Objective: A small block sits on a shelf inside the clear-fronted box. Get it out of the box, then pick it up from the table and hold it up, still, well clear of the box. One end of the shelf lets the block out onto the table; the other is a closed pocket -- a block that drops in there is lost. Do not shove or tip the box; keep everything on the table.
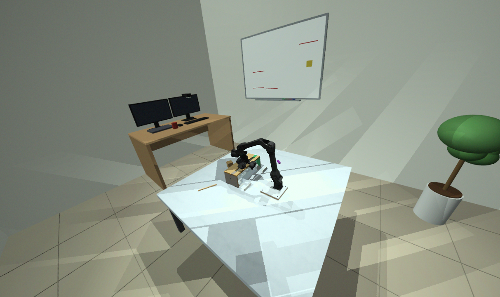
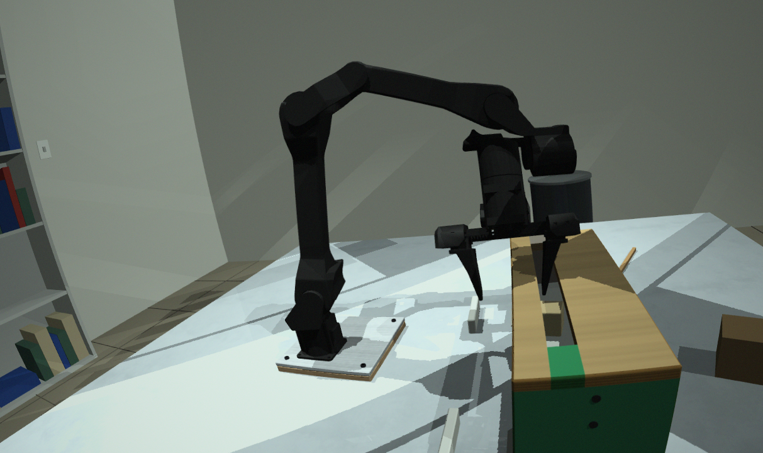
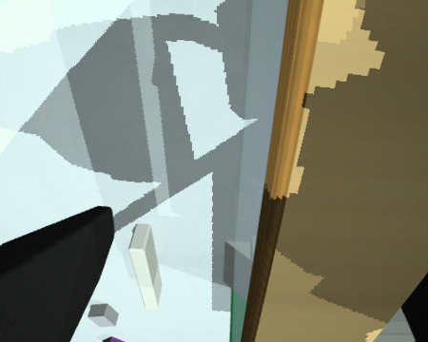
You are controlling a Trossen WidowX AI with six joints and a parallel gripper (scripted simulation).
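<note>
My gripper tip is now 5 cm short of the small pale block, 3 cm to the left of it and 2 cm above it. Also, from my gripper tip: thin wooden stick 23 cm ahead, 32 cm to the left, 10 cm below; brown cube 30 cm ahead, 4 cm to the right, 7 cm below; box 4 cm ahead, 2 cm to the right, 4 cm below.
</note>
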